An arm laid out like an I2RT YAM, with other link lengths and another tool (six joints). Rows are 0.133 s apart.
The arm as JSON. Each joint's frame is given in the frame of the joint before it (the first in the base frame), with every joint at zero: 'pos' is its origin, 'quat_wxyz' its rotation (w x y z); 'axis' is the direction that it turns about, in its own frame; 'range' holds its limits. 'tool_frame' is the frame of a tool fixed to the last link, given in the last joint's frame.
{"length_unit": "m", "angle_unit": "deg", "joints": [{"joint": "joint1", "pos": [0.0, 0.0, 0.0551], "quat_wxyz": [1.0, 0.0, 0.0, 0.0], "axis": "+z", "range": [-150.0, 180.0]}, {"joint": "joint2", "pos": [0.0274, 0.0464, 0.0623], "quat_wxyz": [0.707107, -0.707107, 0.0, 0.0], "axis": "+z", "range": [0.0, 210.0]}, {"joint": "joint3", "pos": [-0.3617, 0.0, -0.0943], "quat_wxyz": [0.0, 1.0, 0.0, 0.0], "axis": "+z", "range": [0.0, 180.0]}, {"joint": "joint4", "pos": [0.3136, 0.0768, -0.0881], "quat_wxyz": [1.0, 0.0, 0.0, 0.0], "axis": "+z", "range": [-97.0, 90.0]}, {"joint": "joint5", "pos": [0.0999, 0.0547, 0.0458], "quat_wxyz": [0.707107, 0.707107, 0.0, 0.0], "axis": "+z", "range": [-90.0, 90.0]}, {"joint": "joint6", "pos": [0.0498, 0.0, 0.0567], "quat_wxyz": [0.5, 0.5, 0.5, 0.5], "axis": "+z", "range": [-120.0, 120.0]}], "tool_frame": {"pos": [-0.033, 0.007, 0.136], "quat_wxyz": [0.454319, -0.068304, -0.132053, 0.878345]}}
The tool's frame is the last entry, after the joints.
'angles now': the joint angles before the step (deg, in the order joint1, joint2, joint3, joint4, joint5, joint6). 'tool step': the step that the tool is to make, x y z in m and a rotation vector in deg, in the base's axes. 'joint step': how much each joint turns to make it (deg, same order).
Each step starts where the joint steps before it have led.
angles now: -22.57 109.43 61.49 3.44 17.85 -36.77
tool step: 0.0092 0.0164 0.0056 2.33 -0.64 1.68
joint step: 1.08 -0.35 1.26 -2.28 -2.12 1.34
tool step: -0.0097 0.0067 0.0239 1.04 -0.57 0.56
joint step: -0.18 -3.71 -0.18 -3.47 -1.36 0.32
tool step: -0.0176 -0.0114 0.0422 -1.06 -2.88 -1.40
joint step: -1.81 -5.67 -0.84 -1.72 -0.39 -0.20
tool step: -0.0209 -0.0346 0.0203 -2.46 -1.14 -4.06
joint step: -3.44 -2.26 -0.34 0.41 1.60 -0.94
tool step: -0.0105 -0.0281 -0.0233 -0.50 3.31 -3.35
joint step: -2.23 3.32 0.97 -0.10 2.16 -0.81
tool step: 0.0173 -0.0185 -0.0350 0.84 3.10 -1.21
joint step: -0.39 7.14 4.32 -0.30 1.14 0.00
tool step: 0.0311 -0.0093 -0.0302 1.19 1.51 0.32
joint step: 0.63 7.29 5.86 -0.62 0.00 0.46
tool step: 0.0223 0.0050 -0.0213 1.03 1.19 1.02
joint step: 1.29 4.42 3.70 -0.96 -0.07 0.46
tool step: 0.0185 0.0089 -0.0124 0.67 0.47 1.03
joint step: 1.38 2.81 2.67 -0.75 -0.06 0.55
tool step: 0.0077 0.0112 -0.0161 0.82 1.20 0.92
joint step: 1.14 1.97 0.93 -0.51 -0.03 0.33
